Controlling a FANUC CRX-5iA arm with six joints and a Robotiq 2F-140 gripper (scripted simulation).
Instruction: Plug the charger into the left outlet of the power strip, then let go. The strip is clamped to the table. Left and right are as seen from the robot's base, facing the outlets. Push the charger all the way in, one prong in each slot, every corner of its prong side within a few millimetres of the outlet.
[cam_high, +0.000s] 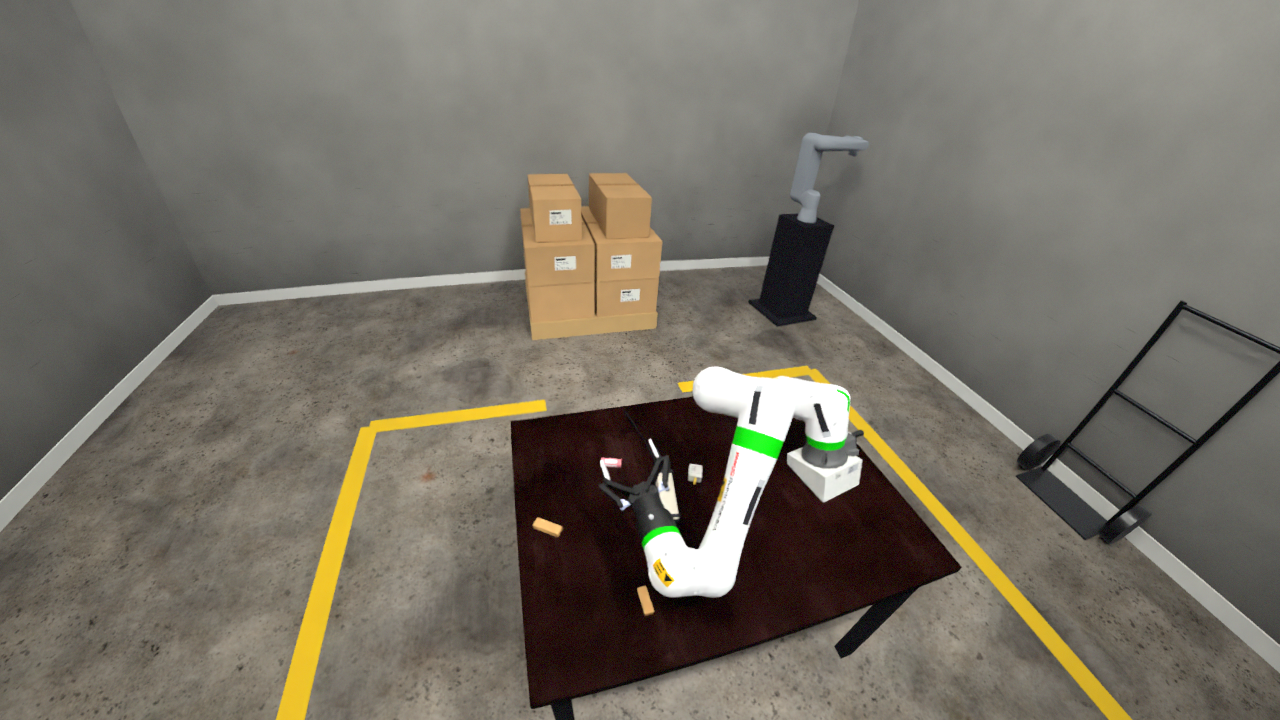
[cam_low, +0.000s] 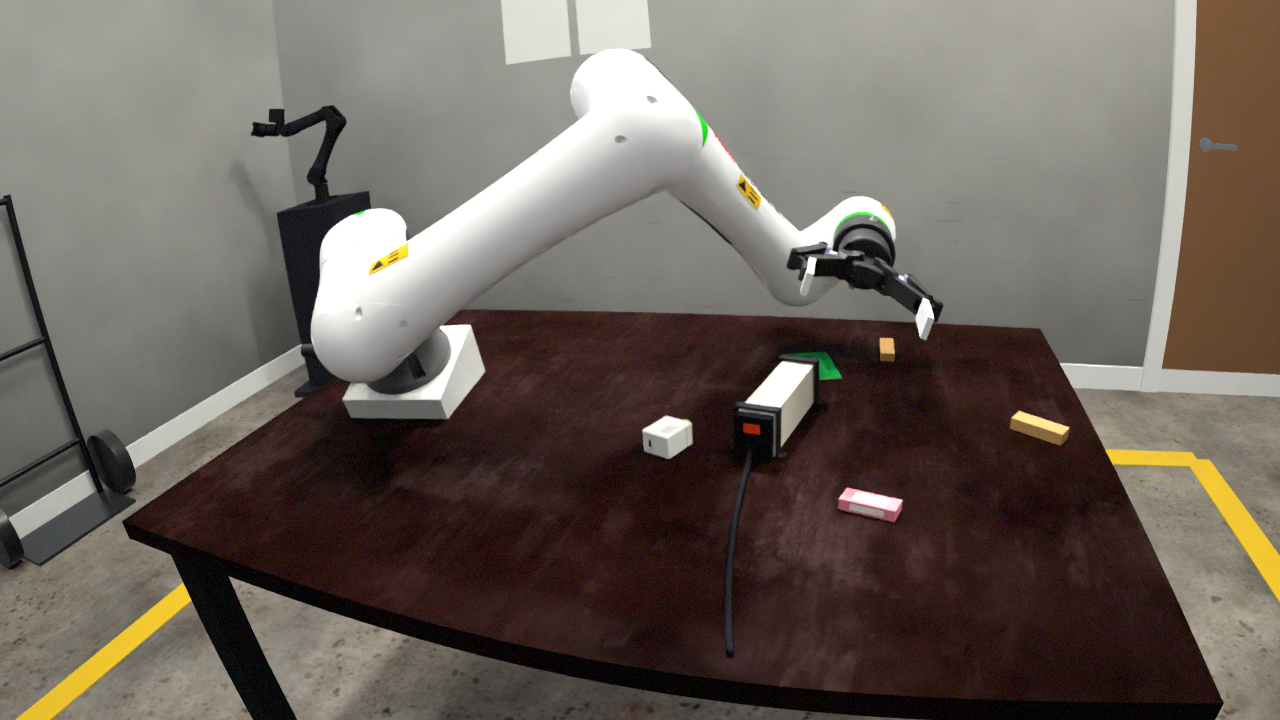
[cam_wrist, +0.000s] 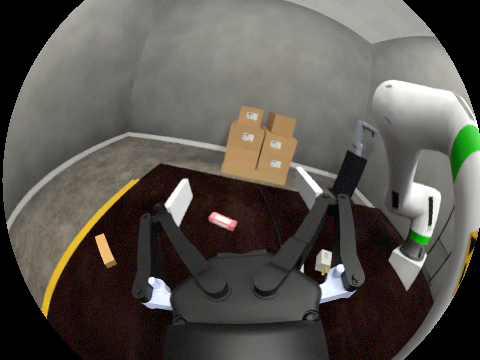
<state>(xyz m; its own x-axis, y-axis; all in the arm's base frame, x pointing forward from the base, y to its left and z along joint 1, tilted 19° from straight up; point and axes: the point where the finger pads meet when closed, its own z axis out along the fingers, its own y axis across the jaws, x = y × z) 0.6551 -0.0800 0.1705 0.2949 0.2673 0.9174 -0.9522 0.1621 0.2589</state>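
Right now the white charger is 24 cm behind my hand, 17 cm below it and 1 cm to the left of it. From my hand the other things lie so: power strip (16 cm below, 9 cm behind, 7 cm to the left); then flat piece (27 cm to the left, 18 cm below, 6 cm behind); then red switch (14 cm below, 13 cm behind, 2 cm to the right).
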